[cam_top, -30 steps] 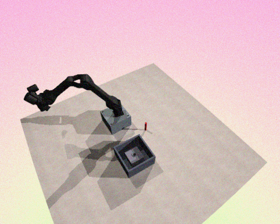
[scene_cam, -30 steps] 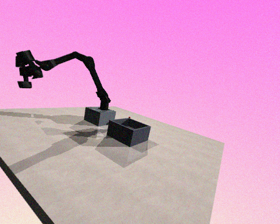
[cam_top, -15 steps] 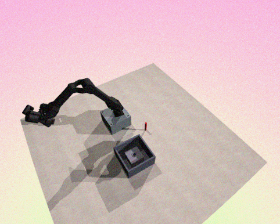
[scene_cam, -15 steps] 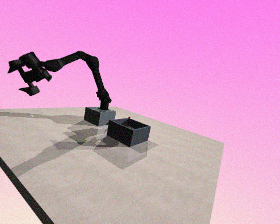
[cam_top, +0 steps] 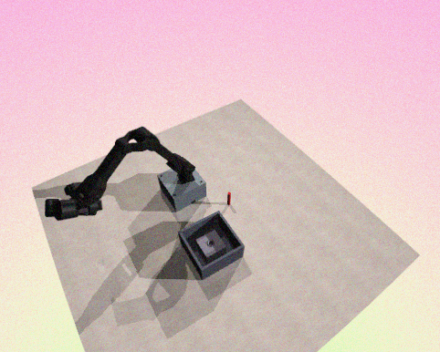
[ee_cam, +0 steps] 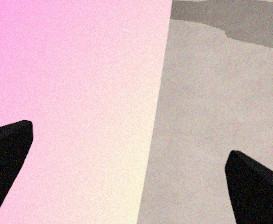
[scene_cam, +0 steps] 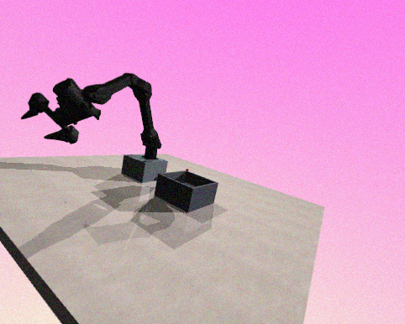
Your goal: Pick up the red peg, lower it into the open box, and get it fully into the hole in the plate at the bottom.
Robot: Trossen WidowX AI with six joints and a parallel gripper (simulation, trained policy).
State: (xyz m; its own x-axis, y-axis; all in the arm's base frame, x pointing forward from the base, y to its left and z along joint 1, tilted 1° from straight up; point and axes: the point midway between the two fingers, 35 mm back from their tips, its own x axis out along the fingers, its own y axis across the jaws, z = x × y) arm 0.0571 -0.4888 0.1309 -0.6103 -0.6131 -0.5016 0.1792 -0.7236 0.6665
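Now: the red peg 66 cm to the left of my gripper tip, 17 cm below it and 11 cm ahead of it. From my gripper tip the other things lie so: grey plate: 49 cm to the left, 29 cm ahead, 16 cm below; then grey box: 49 cm to the left, 29 cm ahead, 18 cm below.
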